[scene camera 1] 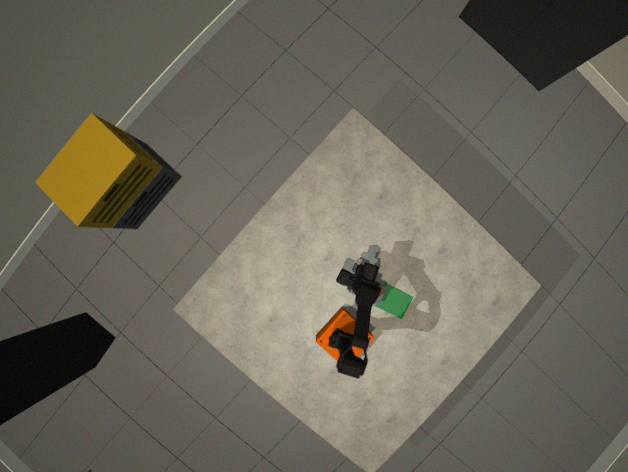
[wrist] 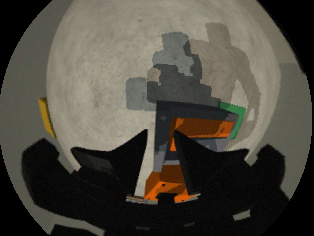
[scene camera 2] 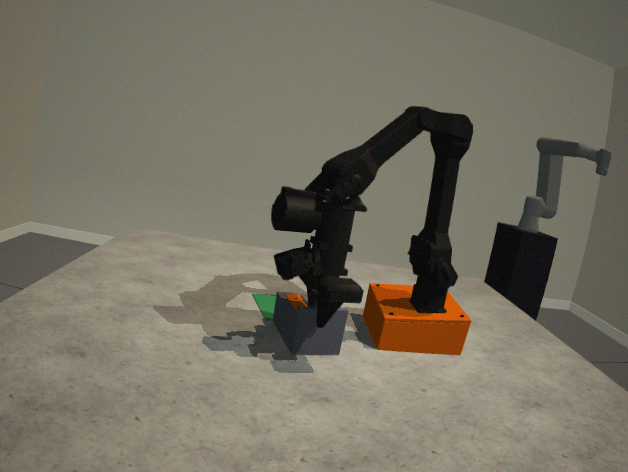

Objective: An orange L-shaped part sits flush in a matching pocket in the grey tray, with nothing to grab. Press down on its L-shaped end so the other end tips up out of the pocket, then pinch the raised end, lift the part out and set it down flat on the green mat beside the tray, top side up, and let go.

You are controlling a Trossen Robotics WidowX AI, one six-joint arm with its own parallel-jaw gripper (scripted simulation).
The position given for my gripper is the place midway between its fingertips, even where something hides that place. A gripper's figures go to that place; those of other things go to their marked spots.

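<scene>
My gripper [wrist: 160, 132] is 0.10 m from the lens; an orange L-shaped part [wrist: 192, 127], 0.11 m from the lens.
</scene>
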